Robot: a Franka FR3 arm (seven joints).
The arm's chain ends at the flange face. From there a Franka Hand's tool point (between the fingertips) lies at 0.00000 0.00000 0.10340 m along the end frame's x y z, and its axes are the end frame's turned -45 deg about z.
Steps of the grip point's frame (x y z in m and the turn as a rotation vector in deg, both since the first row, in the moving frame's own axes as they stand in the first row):
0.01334, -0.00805, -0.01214, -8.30, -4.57, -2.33
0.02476, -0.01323, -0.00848, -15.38, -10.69, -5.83
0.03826, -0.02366, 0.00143, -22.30, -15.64, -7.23
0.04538, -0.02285, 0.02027, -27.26, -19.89, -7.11
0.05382, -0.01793, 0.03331, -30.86, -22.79, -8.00
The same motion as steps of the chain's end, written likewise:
-0.00133, -0.03137, -0.01073, -9.10, 2.64, -2.33
0.00061, -0.05918, -0.00301, -18.43, 3.32, -5.83
-0.00083, -0.08974, 0.01288, -26.83, 4.71, -7.23
0.00346, -0.10428, 0.03767, -33.34, 5.21, -7.11
0.01127, -0.11329, 0.05560, -37.94, 5.71, -8.00

